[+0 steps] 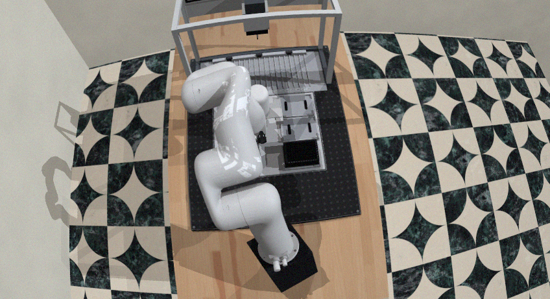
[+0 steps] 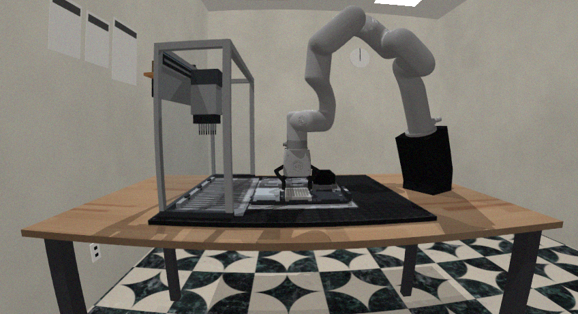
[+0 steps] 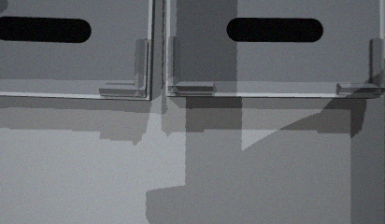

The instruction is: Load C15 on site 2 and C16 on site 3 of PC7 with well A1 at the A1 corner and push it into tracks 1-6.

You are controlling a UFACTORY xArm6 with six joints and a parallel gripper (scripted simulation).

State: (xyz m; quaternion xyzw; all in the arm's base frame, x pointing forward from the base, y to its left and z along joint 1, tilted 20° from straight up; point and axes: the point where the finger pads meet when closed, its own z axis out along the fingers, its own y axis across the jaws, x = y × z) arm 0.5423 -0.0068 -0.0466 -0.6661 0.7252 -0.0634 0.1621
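My hand is 1 cm past the grey apron, 2 cm to the left of it and 1 cm above it. Round my hand: plate carrier PC7: 8 cm to the left; nest S2: 2 cm behind, 15 cm to the right, 1 cm below; 96-well plate C15: 1 cm ahead, 8 cm to the left.
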